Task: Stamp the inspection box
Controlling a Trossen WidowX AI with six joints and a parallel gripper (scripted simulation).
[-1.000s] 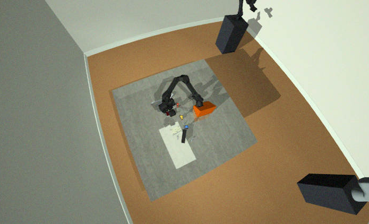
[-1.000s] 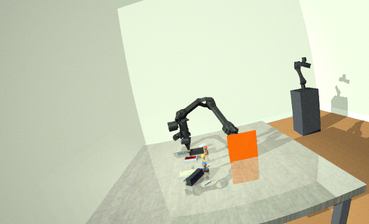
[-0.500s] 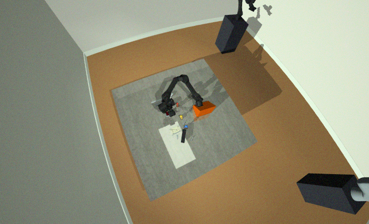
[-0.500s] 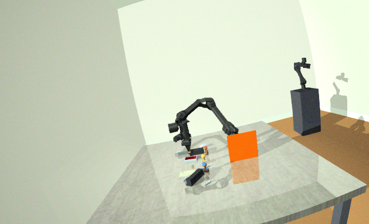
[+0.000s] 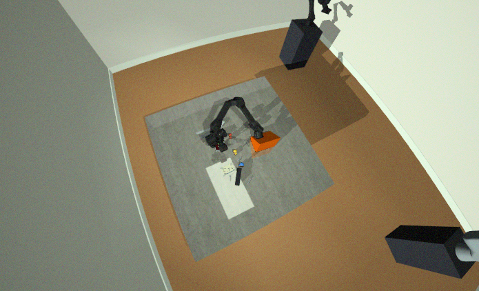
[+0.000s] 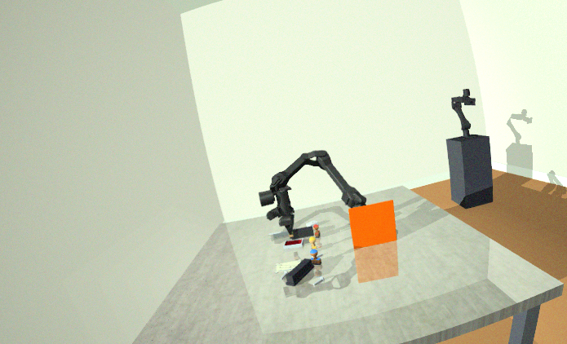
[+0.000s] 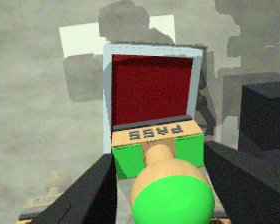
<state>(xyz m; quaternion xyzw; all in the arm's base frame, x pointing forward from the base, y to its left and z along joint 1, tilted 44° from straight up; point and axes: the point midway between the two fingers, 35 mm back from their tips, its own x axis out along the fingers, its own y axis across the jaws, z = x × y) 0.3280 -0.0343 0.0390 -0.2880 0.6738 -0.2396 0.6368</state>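
The red ink pad lies 60 mm below my gripper tip. From my gripper tip the other things lie so: yellow stamp (100 mm behind, 90 mm to the left, 50 mm below); then green-knobbed stamp (right at my gripper tip); then red stamp (110 mm behind, 60 mm to the right, 50 mm below).
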